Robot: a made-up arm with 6 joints.
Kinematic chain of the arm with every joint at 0, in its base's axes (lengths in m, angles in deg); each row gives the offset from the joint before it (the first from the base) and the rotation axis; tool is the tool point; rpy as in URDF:
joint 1: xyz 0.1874 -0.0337 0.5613 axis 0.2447 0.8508 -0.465
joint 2: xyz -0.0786 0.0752 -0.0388 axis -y
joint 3: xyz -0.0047 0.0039 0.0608 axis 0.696 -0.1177 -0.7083
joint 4: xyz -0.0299 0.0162 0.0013 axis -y
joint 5: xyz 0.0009 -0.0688 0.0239 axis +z
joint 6: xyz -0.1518 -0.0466 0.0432 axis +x
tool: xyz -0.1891 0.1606 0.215 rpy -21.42 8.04 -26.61
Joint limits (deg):
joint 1: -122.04..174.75
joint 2: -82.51..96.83
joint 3: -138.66..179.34
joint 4: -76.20..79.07
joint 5: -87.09..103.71
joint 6: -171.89..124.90
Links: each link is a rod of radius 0.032 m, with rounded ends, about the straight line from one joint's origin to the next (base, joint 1, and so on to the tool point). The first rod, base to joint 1, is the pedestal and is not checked.
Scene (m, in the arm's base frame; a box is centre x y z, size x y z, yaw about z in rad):
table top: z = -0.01
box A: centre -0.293 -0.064 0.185 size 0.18 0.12 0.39 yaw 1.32
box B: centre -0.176 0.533 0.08 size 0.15 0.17 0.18 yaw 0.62
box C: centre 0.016 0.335 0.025 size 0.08 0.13 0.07 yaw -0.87
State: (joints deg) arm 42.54 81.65 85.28 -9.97 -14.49 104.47
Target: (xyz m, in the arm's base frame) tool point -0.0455 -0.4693 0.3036
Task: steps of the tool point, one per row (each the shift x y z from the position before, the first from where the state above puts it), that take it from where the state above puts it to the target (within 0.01 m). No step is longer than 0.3 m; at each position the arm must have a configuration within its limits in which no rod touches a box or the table.
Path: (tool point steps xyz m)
1: 0.0206 -0.1927 -0.1730
2: 0.0998 -0.2038 -0.0959
3: 0.1368 -0.1825 -0.0060
4: -0.0777 -0.0626 0.0490
5: -0.0709 -0.0566 0.0777
6: -0.0581 -0.0408 0.1037
7: 0.0423 -0.0354 -0.0154
8: 0.0452 -0.0389 0.0059
9: 0.0439 -0.0391 0.0295

